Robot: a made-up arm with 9 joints. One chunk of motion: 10 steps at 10 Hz.
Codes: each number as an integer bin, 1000 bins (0 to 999) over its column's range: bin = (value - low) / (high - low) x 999, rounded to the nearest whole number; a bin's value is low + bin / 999 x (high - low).
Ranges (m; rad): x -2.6..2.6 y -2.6..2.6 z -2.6..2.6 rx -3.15..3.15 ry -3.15..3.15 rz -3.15..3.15
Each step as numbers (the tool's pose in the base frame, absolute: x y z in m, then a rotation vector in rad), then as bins.
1 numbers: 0.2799 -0.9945 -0.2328 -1.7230 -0.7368 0.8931
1 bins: 553 308 455 226 383 641
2 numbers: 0.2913 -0.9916 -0.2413 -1.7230 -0.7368 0.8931
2 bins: 555 309 453 226 383 641
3 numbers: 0.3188 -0.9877 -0.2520 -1.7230 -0.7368 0.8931
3 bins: 561 310 451 226 383 641
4 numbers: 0.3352 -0.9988 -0.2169 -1.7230 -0.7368 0.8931
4 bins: 564 308 458 226 383 641
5 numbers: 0.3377 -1.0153 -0.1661 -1.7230 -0.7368 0.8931
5 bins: 564 304 468 226 383 641
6 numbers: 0.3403 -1.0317 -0.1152 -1.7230 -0.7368 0.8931
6 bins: 565 301 477 226 383 641
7 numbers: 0.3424 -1.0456 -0.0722 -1.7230 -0.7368 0.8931
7 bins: 565 299 486 226 383 641
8 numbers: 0.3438 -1.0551 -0.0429 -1.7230 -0.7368 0.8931
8 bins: 566 297 491 226 383 641
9 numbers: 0.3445 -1.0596 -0.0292 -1.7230 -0.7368 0.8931
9 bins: 566 296 494 226 383 641
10 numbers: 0.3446 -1.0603 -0.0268 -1.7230 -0.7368 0.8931
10 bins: 566 296 494 226 383 641
